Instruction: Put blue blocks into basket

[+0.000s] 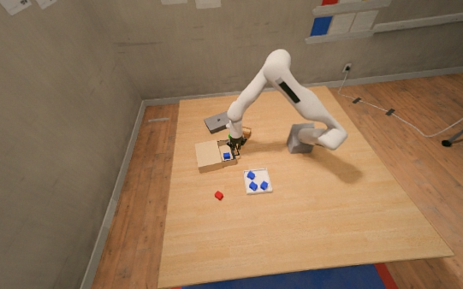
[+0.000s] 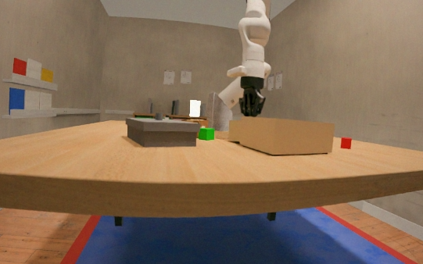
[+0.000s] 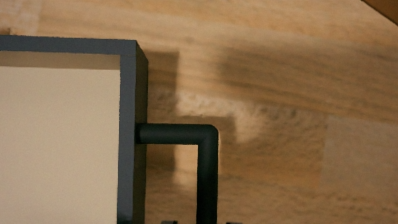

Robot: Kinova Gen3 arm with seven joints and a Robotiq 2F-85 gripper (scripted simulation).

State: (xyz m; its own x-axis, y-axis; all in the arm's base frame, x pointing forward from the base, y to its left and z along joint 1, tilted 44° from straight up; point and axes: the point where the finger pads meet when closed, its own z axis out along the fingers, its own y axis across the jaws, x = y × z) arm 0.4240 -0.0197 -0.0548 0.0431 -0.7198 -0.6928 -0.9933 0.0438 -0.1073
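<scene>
My gripper is now 8 cm short of the drawer and 3 cm above it. From my hand the other things lie so: brown cardboard box: 16 cm to the right, 8 cm behind, 2 cm below; light wooden cabinet: 14 cm ahead, 2 cm below, 1 cm to the left; green block: 14 cm to the right, 4 cm below, 1 cm ahead.
</scene>
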